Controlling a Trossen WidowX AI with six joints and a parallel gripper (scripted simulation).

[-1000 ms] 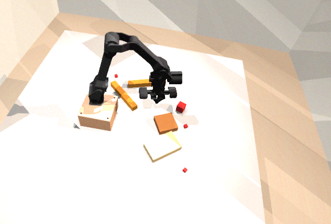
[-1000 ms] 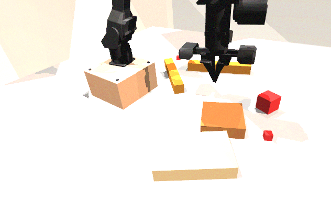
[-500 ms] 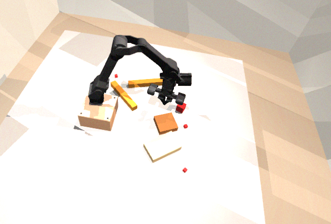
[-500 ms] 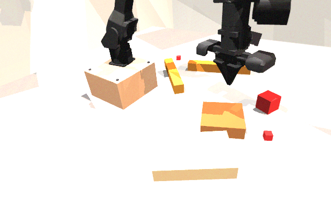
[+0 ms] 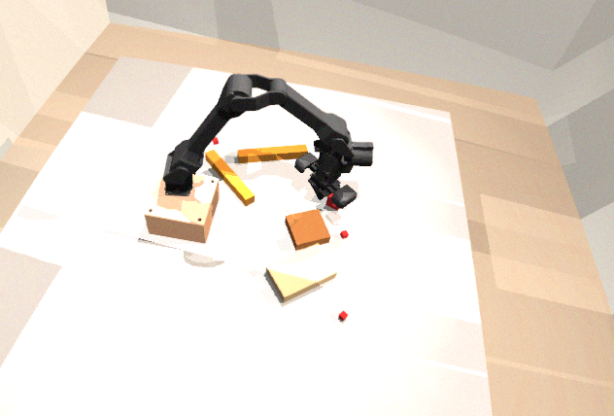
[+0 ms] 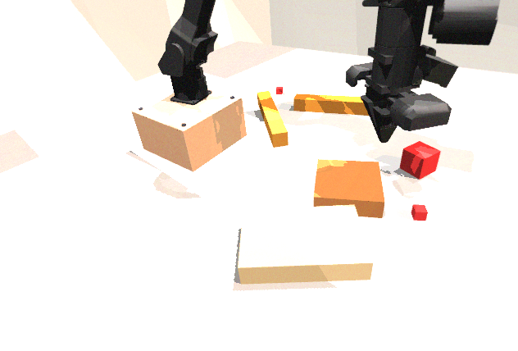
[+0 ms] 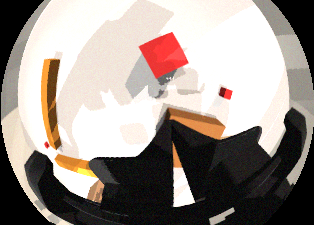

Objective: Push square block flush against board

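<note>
Right now my gripper tip is 60 mm short of the red cube, 40 mm to the right of it and 40 mm above it. The rest, counted from my gripper tip: square block 70 mm to the right, 50 mm below, 40 mm behind; then pale yellow slab 200 mm to the right, 60 mm behind, 50 mm below.
</note>
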